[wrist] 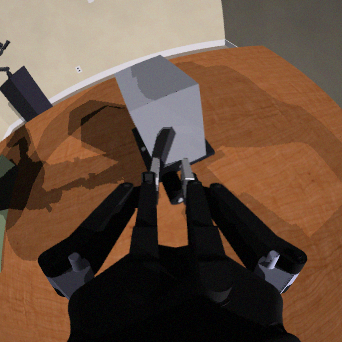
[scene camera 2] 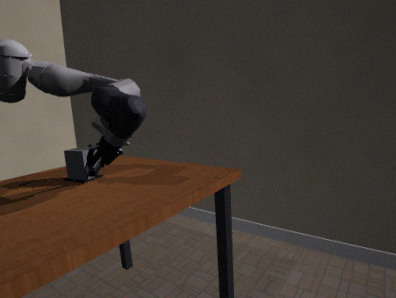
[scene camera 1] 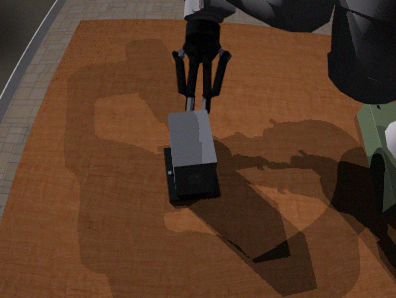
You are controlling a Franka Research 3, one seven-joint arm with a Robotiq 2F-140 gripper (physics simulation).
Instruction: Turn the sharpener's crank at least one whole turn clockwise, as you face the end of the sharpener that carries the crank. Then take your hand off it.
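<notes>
The sharpener point(scene camera 1: 192, 137) point(scene camera 2: 76, 164) point(wrist: 170, 117) is a grey box on a black base plate point(scene camera 1: 170, 192) point(wrist: 212, 148), standing upright on the table. Its black crank arm point(wrist: 163, 141) shows on the end facing the gripper in the wrist view, slanting down towards a black knob point(wrist: 173, 191) that sticks out towards the camera. My gripper point(scene camera 1: 198, 104) point(wrist: 169, 167) is at that crank end, shut on the knob, with one metal fingertip on each side of it. The box hides the crank in scene camera 1. The crank is too small and dark to tell in scene camera 2.
A green box point(scene camera 1: 367, 132) point(wrist: 4, 187) with a white round thing point(scene camera 1: 391, 137) stands at the right in scene camera 1. The arm spans above the wooden table point(scene camera 1: 125, 210) point(scene camera 2: 100, 215) point(wrist: 280, 200). A dark block point(wrist: 26, 92) shows beyond the table in the wrist view.
</notes>
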